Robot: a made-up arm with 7 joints. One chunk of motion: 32 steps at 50 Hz.
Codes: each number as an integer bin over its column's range. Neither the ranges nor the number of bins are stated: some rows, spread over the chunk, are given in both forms.
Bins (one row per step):
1: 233 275 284 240 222 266 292
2: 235 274 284 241 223 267 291
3: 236 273 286 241 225 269 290
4: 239 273 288 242 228 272 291
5: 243 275 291 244 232 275 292
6: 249 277 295 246 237 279 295
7: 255 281 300 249 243 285 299
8: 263 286 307 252 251 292 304
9: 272 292 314 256 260 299 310
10: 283 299 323 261 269 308 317
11: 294 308 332 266 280 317 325
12: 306 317 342 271 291 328 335
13: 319 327 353 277 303 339 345
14: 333 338 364 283 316 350 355
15: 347 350 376 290 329 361 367
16: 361 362 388 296 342 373 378
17: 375 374 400 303 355 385 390
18: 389 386 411 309 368 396 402
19: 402 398 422 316 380 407 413
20: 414 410 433 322 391 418 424
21: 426 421 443 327 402 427 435
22: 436 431 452 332 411 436 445
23: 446 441 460 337 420 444 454
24: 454 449 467 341 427 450 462
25: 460 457 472 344 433 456 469
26: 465 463 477 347 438 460 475
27: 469 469 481 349 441 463 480
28: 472 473 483 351 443 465 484
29: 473 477 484 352 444 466 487
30: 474 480 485 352 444 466 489
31: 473 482 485 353 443 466 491
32: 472 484 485 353 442 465 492
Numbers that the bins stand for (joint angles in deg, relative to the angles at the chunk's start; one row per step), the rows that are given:
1: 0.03 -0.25 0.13 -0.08 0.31 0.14 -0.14
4: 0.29 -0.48 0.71 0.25 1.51 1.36 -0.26
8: 1.32 1.02 3.46 1.92 6.10 5.43 1.29
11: 2.66 3.56 7.08 4.25 11.89 10.52 3.80
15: 4.94 8.41 13.45 8.24 21.67 19.47 8.81
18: 6.75 12.57 18.52 11.40 29.46 26.59 12.99
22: 8.77 17.76 24.46 15.23 38.04 34.74 18.12
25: 9.80 20.77 27.35 17.22 42.43 38.81 20.99
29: 10.36 23.07 29.09 18.55 44.63 40.84 23.14
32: 10.32 23.88 29.23 18.72 44.23 40.64 23.73
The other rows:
2: 0.12 -0.36 0.13 0.09 0.51 0.34 -0.26
3: 0.16 -0.48 0.42 0.09 0.91 0.75 -0.38
5: 0.46 -0.25 1.14 0.59 2.31 1.97 -0.14
6: 0.72 -0.02 1.72 0.92 3.31 2.78 0.22
7: 0.98 0.44 2.44 1.42 4.50 4.00 0.69
9: 1.71 1.71 4.47 2.58 7.90 6.85 2.01
10: 2.18 2.52 5.77 3.41 9.69 8.68 2.84
12: 3.17 4.60 8.53 5.08 14.09 12.76 4.99
13: 3.73 5.76 10.12 6.08 16.48 14.99 6.18
14: 4.34 7.03 11.71 7.07 19.08 17.23 7.38
16: 5.54 9.80 15.19 9.24 24.27 21.91 10.12
17: 6.14 11.18 16.93 10.40 26.86 24.36 11.56
19: 7.31 13.95 20.11 12.56 31.85 28.83 14.30
20: 7.82 15.34 21.70 13.56 34.05 31.07 15.61
21: 8.34 16.61 23.15 14.39 36.24 32.90 16.93
23: 9.20 18.92 25.61 16.06 39.84 36.36 19.20
24: 9.55 19.84 26.63 16.72 41.23 37.59 20.15
26: 10.02 21.46 28.08 17.72 43.43 39.62 21.70
27: 10.19 22.15 28.66 18.05 44.03 40.23 22.30
28: 10.32 22.61 28.95 18.39 44.43 40.64 22.78
30: 10.41 23.42 29.23 18.55 44.63 40.84 23.37
31: 10.36 23.65 29.23 18.72 44.43 40.84 23.61

